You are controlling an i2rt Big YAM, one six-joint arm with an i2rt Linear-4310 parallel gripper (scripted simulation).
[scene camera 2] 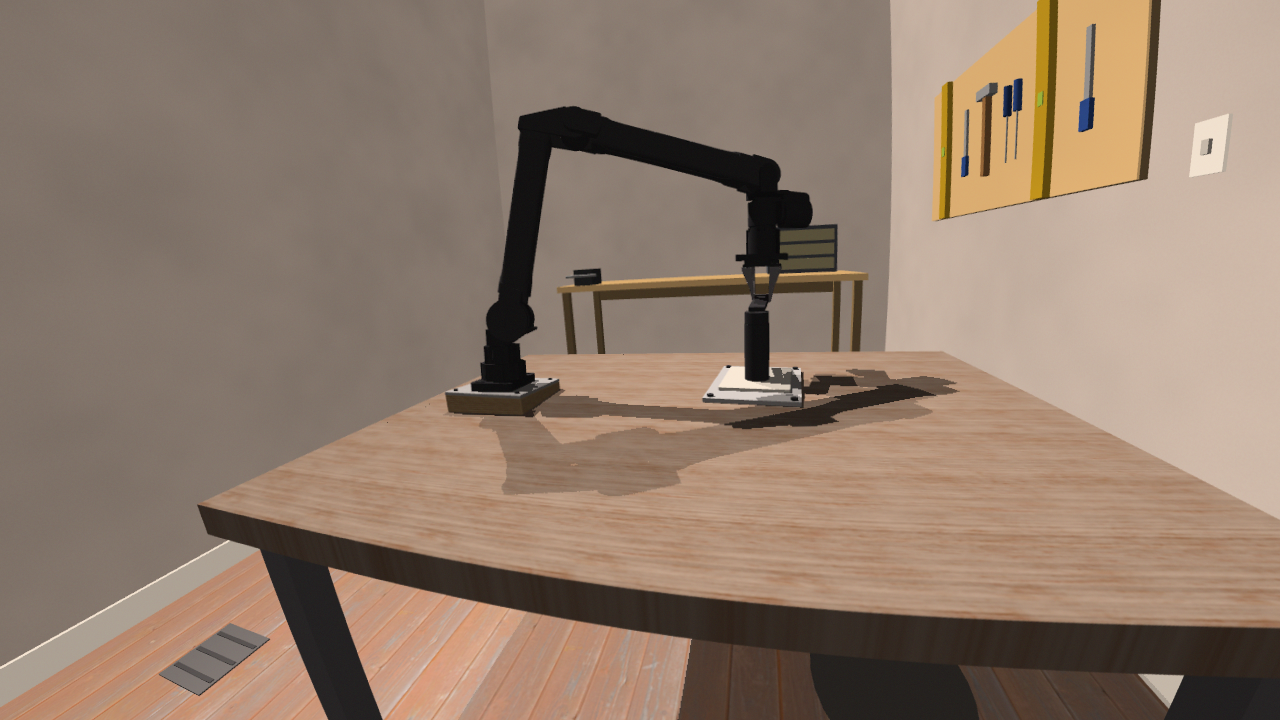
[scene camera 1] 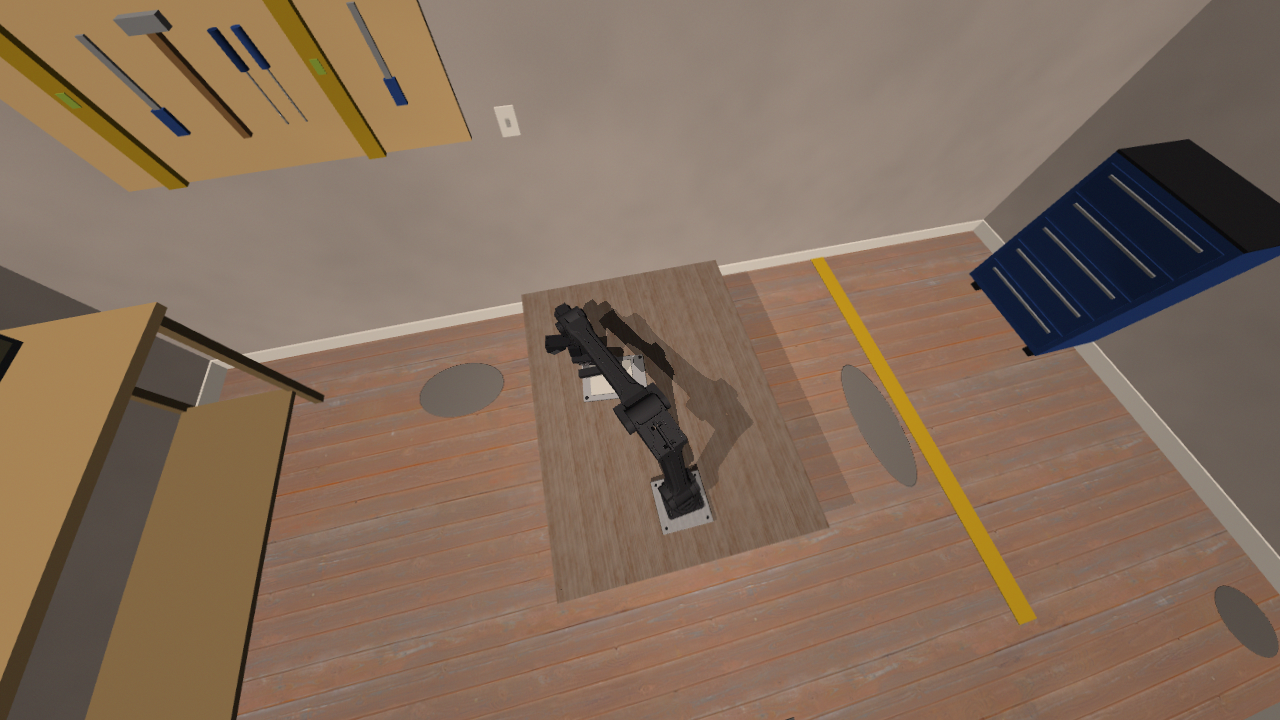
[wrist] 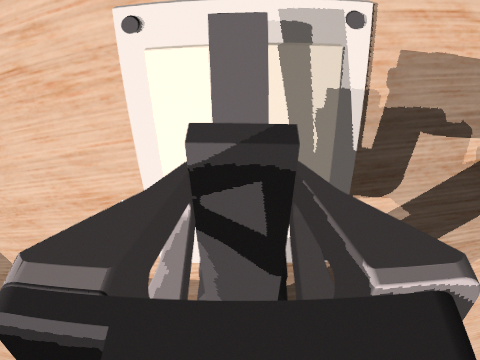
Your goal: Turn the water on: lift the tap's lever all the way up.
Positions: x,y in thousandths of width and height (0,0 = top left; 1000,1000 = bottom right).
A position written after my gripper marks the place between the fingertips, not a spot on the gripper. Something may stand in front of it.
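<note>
Visible: my gripper (scene camera 2: 595,420). The wrist camera gives the gripper (wrist: 505,493) too, together with a tap (wrist: 526,226).
</note>
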